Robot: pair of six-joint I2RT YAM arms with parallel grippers.
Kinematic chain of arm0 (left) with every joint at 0, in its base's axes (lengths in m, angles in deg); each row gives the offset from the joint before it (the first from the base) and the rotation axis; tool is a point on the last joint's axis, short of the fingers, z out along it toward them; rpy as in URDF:
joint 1: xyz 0 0 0.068 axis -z
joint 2: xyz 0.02 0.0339 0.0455 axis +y
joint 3: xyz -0.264 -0.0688 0 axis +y
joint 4: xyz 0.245 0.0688 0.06 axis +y
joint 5: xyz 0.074 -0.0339 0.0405 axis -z
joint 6: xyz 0.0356 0 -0.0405 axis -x
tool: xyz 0 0 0 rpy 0 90 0
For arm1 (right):
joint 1: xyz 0 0 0.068 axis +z
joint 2: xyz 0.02 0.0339 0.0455 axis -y
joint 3: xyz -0.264 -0.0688 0 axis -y
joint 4: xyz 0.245 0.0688 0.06 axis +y
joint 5: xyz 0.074 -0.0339 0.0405 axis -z
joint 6: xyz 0.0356 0 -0.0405 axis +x
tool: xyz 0 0 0 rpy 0 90 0
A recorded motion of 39 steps. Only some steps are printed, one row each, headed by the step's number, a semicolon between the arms.
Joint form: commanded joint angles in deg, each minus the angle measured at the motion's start. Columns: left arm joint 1, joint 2, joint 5, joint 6, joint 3, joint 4; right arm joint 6, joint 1, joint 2, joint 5, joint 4, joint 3.
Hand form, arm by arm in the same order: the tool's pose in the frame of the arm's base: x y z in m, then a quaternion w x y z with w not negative. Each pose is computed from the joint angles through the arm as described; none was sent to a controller.
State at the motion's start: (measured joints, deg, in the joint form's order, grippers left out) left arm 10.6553 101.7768 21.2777 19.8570 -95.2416 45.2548; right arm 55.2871 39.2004 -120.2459 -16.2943 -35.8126 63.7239
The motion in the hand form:
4: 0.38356 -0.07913 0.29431 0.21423 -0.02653 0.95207 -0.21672; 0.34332 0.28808 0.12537 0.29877 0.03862 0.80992 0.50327
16: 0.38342 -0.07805 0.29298 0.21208 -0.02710 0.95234 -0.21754; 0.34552 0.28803 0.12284 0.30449 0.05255 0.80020 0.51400
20: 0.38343 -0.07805 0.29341 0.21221 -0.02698 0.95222 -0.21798; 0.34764 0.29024 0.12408 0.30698 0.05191 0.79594 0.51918
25: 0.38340 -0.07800 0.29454 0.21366 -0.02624 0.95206 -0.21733; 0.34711 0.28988 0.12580 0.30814 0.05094 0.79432 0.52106
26: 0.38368 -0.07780 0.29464 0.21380 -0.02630 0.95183 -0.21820; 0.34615 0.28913 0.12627 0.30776 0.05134 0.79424 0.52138
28: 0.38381 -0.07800 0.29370 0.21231 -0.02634 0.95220 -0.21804; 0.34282 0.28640 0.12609 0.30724 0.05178 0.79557 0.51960
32: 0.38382 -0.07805 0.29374 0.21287 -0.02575 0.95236 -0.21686; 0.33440 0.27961 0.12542 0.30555 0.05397 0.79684 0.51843
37: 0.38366 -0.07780 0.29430 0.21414 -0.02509 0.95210 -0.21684; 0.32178 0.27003 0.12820 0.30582 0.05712 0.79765 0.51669
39: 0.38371 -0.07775 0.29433 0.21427 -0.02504 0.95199 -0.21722; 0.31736 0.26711 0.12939 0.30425 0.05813 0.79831 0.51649
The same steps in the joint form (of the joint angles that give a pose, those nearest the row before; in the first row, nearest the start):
4: -0.68 2.46 -2.46 -1.49 0.77 4.32; 0.94 -0.53 -2.69 -0.67 -2.38 1.79
16: -0.85 2.46 -2.24 -1.58 1.02 4.33; 2.81 -0.66 -3.66 -0.03 -5.33 1.69
20: -0.85 2.46 -2.19 -1.58 0.94 4.39; 3.06 -0.62 -4.11 -0.13 -5.90 2.43
25: -0.85 2.42 -2.28 -1.66 0.76 4.48; 3.07 -0.62 -3.81 -0.21 -6.11 2.24
26: -0.90 2.46 -2.17 -1.66 0.70 4.46; 3.15 -0.62 -3.55 -0.23 -6.19 1.91
28: -0.87 2.55 -2.16 -1.66 0.76 4.48; 3.07 -0.62 -2.85 -0.14 -6.41 0.72
32: -0.86 2.55 -2.29 -1.75 0.75 4.48; 3.25 -0.62 -1.21 -0.05 -7.50 -2.28
37: -0.89 2.46 -2.29 -1.84 0.76 4.43; 3.43 -0.53 1.76 0.36 -8.57 -6.48
39: -0.90 2.46 -2.25 -1.84 0.76 4.40; 3.58 -0.46 2.81 0.39 -8.70 -7.81

